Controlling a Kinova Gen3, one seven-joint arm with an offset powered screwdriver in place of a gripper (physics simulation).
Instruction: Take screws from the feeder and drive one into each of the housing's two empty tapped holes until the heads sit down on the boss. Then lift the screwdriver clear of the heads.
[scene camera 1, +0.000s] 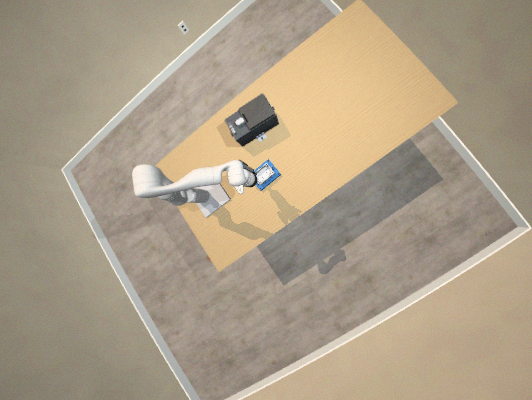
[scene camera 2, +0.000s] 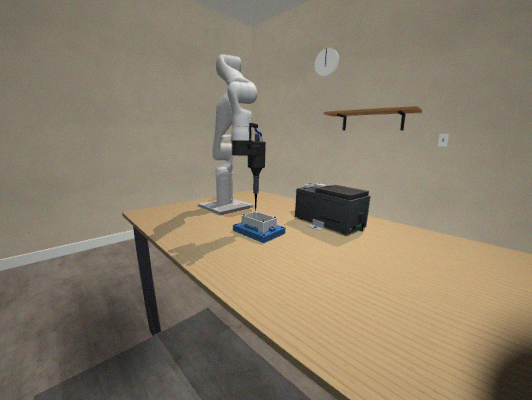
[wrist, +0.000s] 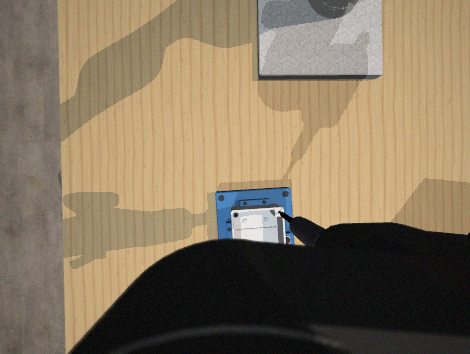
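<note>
The light grey open-topped housing (scene camera 1: 265, 173) (scene camera 2: 252, 222) (wrist: 252, 227) sits upright in the blue fixture (scene camera 1: 262, 187) (scene camera 2: 263, 237) (wrist: 226, 204). My black screwdriver (scene camera 2: 256, 209) (wrist: 281, 214) points straight down, its thin bit tip at or just above one corner of the housing, the one nearest the feeder on the robot-base side. Whether a screw is on the tip is too small to tell. A dark round spot shows at the neighbouring housing corner in the wrist view; I cannot tell whether it is a hole or a head. The near part of the housing is hidden behind my tool there. The dark feeder (scene camera 1: 260, 111) (scene camera 2: 325, 205) stands apart from the fixture.
The arm's grey base plate (scene camera 1: 223, 195) (scene camera 2: 212, 207) (wrist: 320, 57) lies behind the fixture on the wooden table (scene camera 1: 350, 75) (scene camera 2: 350, 280) (wrist: 150, 155). A small light bracket (scene camera 1: 261, 136) (scene camera 2: 316, 225) sticks out from the feeder's side. The table's edge runs along the left of the wrist view.
</note>
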